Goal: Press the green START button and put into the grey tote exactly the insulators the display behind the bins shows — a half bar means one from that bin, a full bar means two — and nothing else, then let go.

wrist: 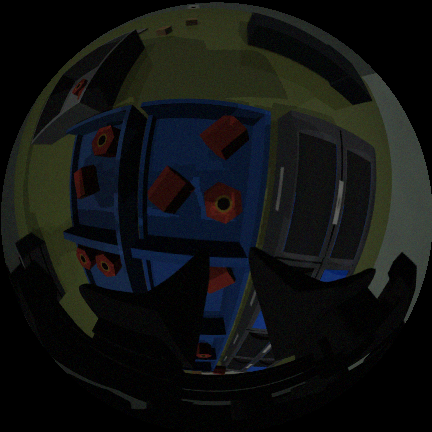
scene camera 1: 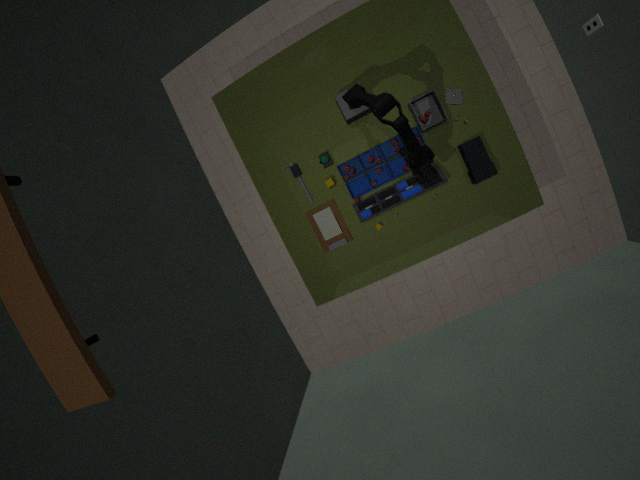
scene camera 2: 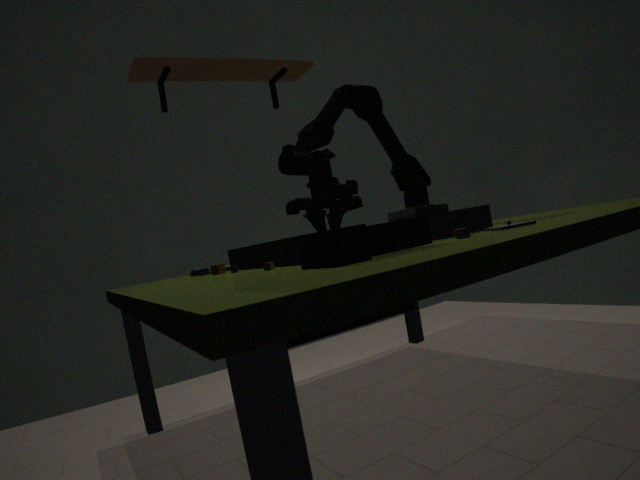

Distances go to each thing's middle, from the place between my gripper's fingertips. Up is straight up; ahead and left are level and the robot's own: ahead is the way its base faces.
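I find the dark display (scene camera 2: 284, 252) 100 mm to the right of my hand, 110 mm ahead of it and 10 mm below it. The dark box (scene camera 2: 333, 248) is 300 mm to the left of my hand, and it is also 60 mm ahead of the hand and 10 mm below it. Then there is the grey tote (scene camera 2: 478, 218), 230 mm behind my hand, 140 mm to the left of it, 10 mm below it.
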